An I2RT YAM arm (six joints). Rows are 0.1 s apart.
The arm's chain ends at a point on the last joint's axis. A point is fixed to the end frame.
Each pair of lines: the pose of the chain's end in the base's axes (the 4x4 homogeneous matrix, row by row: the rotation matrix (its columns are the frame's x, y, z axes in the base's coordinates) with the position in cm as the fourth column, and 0 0 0 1 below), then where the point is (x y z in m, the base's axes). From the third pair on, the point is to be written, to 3 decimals.
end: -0.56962 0.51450 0.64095 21.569; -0.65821 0.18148 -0.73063 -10.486; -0.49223 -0.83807 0.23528 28.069; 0 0 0 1
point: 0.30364 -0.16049 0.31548
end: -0.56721 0.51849 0.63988 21.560; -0.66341 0.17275 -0.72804 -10.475; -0.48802 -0.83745 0.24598 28.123; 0 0 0 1
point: 0.30338 -0.16000 0.31702
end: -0.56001 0.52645 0.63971 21.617; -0.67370 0.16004 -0.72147 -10.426; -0.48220 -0.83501 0.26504 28.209; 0 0 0 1
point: 0.304 -0.159 0.320
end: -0.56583 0.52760 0.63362 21.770; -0.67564 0.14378 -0.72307 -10.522; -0.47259 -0.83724 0.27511 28.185; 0 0 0 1
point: 0.305 -0.160 0.320
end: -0.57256 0.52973 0.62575 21.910; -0.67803 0.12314 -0.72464 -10.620; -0.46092 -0.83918 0.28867 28.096; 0 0 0 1
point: 0.306 -0.161 0.320
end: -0.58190 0.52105 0.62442 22.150; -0.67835 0.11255 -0.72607 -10.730; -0.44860 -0.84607 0.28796 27.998; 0 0 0 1
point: 0.308 -0.162 0.319
